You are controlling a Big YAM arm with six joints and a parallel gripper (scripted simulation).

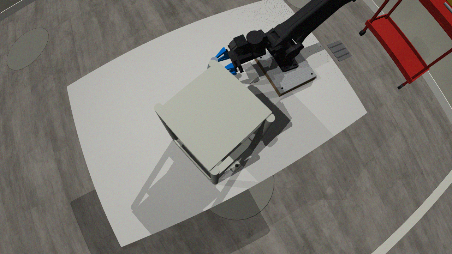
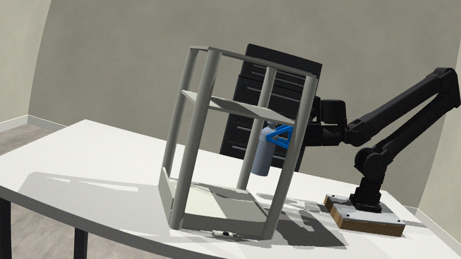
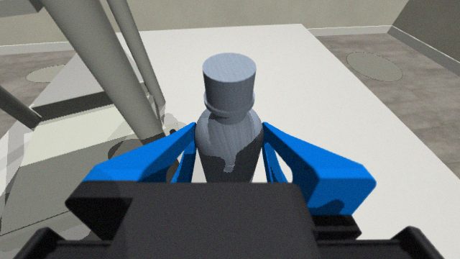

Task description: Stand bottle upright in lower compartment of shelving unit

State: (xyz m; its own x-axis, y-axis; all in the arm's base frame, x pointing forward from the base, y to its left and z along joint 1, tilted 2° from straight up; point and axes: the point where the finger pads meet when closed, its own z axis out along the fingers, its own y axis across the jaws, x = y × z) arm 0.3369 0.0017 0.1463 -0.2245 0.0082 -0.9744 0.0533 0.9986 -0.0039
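Now: the shelving unit 22 cm to the left of my hand, 10 cm ahead of it and 1 cm above it. From my hand the other things lie so: grey bottle right at my hand.
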